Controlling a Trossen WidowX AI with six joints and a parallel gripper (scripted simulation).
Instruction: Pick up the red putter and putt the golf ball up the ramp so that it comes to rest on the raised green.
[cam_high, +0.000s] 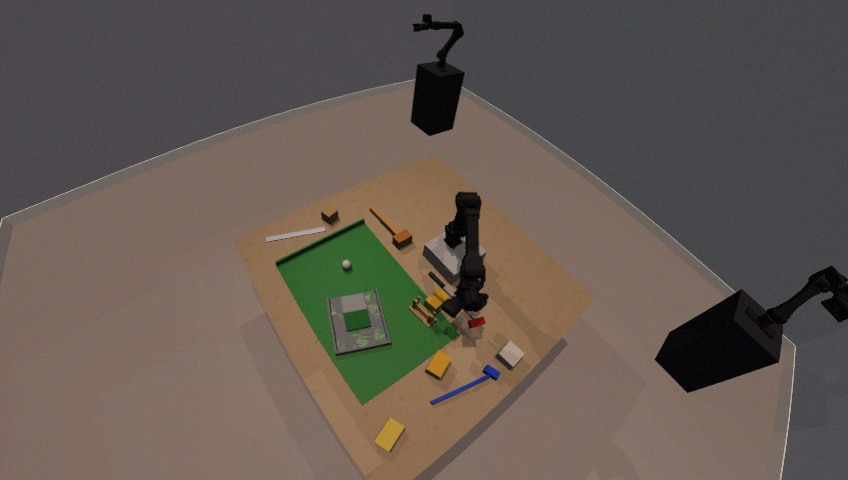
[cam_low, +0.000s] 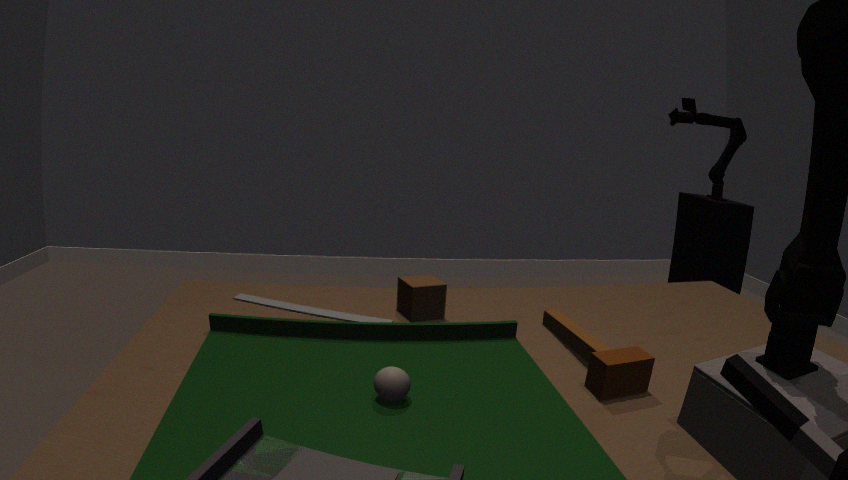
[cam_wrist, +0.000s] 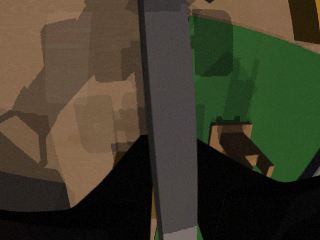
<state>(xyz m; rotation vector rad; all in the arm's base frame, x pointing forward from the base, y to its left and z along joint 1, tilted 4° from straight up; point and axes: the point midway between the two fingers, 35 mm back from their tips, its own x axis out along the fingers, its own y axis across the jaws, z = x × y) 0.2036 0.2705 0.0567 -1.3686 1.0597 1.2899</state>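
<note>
Now: the small wooden rack 100 mm ahead of my gripper tip, 90 mm to the right of it and 70 mm below it. Round my gripper tip: red putter: 10 mm ahead, 20 mm to the right, 30 mm above; white golf ball: 240 mm ahead, 460 mm to the right, 80 mm below; blue putter: 150 mm ahead, 250 mm to the left, 90 mm below.
</note>
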